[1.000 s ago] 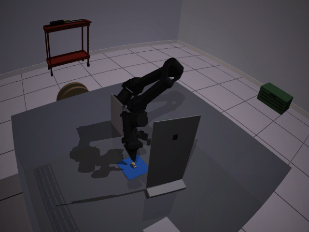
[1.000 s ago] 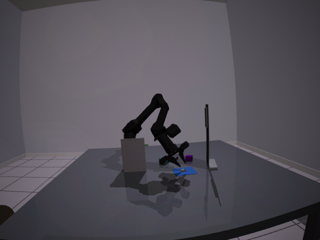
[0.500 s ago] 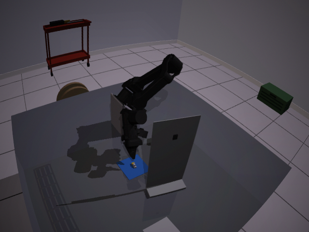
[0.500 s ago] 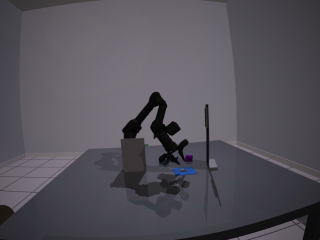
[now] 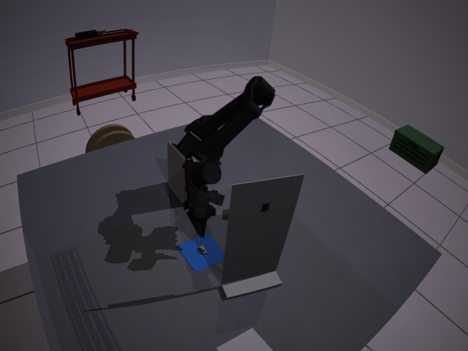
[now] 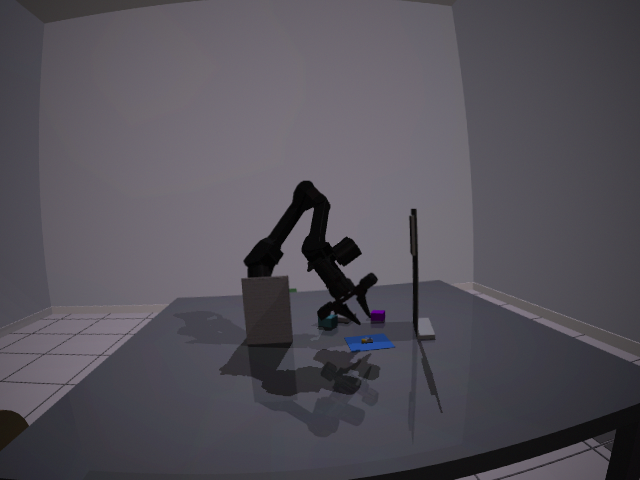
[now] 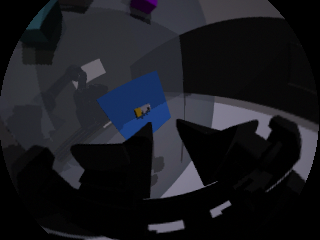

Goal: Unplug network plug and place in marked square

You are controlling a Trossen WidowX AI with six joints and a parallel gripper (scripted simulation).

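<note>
Now: the yellowish network plug 10 mm ahead of my gripper tip and 60 mm below it. Also, from my gripper tip: teal cube 80 mm behind, 200 mm to the left, 50 mm below; upright dark panel 180 mm ahead, 60 mm to the left, 110 mm above; blue marked square 10 mm ahead, 60 mm below.
</note>
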